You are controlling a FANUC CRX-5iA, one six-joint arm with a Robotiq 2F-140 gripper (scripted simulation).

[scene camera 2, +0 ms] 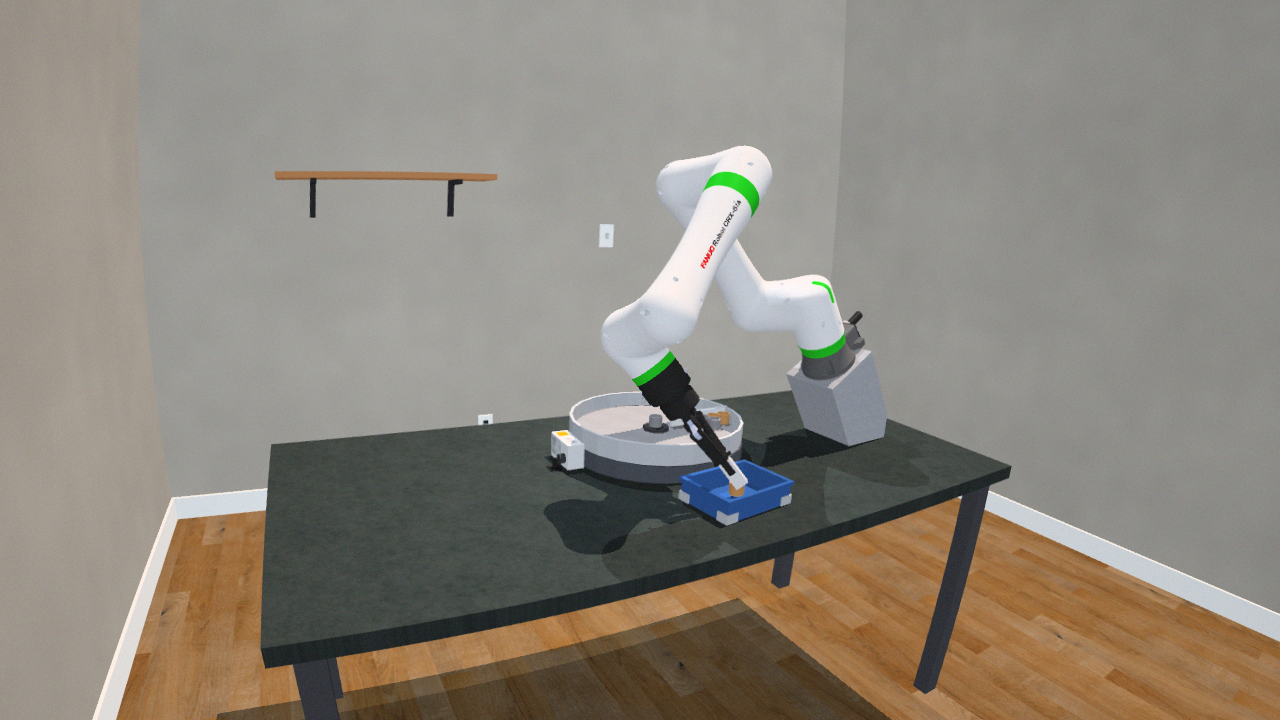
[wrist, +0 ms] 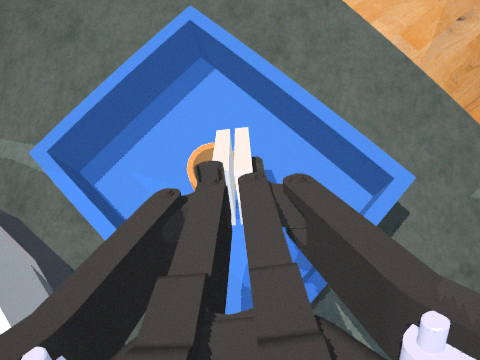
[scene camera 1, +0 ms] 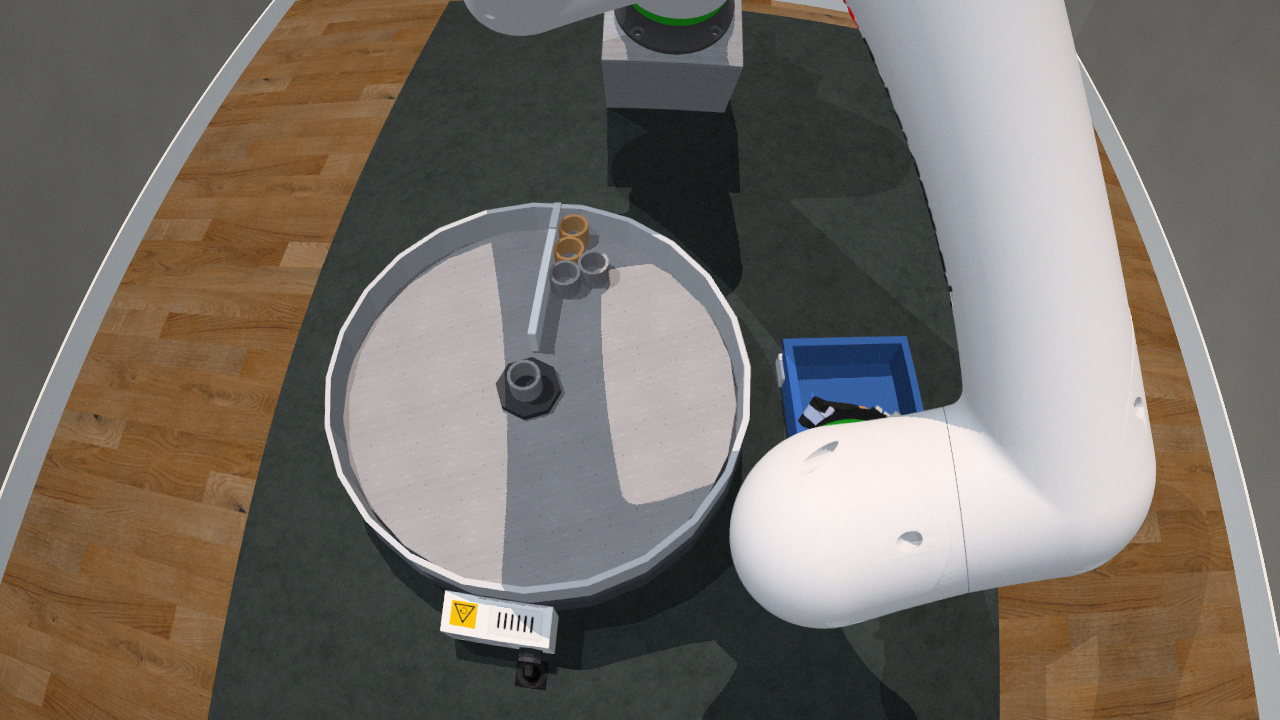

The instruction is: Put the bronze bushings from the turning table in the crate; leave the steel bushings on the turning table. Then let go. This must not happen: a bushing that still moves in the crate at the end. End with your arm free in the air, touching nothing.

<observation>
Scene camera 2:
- my gripper: 742, 484
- blue crate: 761, 494
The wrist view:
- my gripper: 234, 150
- blue crate: 133, 135
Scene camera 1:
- my gripper: 876, 421
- grey sleeve: 520, 368
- grey sleeve: 565, 268
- grey sleeve: 593, 258
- blue crate: 866, 371
</observation>
